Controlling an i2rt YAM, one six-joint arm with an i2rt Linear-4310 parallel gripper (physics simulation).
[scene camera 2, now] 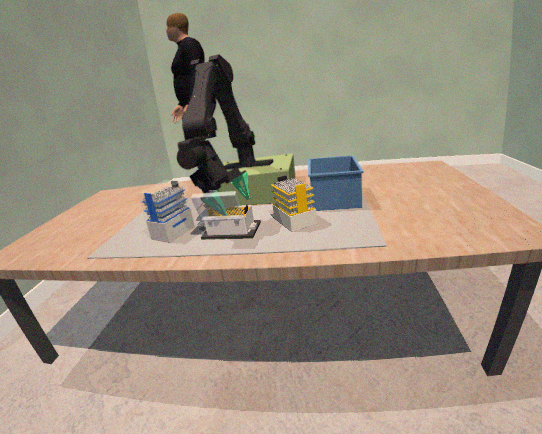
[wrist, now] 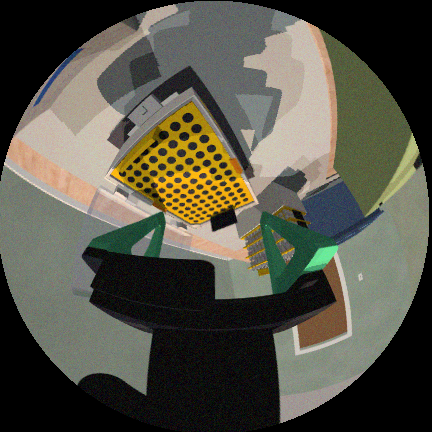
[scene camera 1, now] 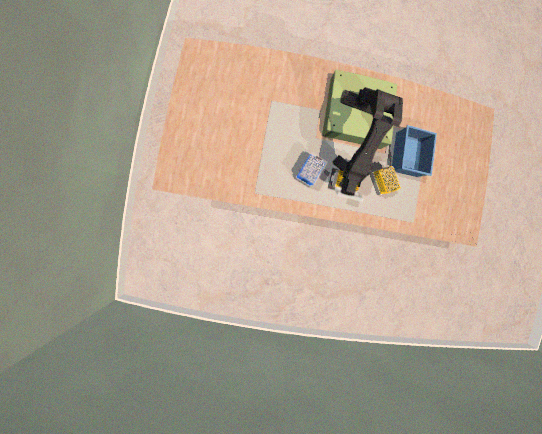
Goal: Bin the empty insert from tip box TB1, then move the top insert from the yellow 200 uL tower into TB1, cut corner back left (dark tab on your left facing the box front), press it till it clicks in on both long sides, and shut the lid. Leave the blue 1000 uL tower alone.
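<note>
Tip box TB1 (scene camera 2: 226,226) stands on the mat between the two towers, its clear lid (scene camera 2: 227,199) open. A yellow insert (scene camera 2: 231,212) (wrist: 187,165) with empty holes sits in it; in the wrist view a dark tab (wrist: 224,220) shows at its lower right end. My gripper (scene camera 2: 229,195) (wrist: 212,216) is open and empty, above the box, with its green fingers wide apart. The yellow 200 uL tower (scene camera 1: 387,180) (scene camera 2: 294,200) (wrist: 262,247) stands to the right with several stacked tip inserts. The blue 1000 uL tower (scene camera 1: 311,170) (scene camera 2: 168,212) stands on the left. The arm partly hides TB1 in the overhead view.
A deep blue bin (scene camera 1: 414,151) (scene camera 2: 336,184) (wrist: 335,210) stands behind and right of the yellow tower. The green base block (scene camera 1: 350,125) (scene camera 2: 280,172) carries the arm at the back. A grey mat (scene camera 1: 280,150) (scene camera 2: 125,245) lies under the towers. A person (scene camera 2: 187,65) stands beyond the table.
</note>
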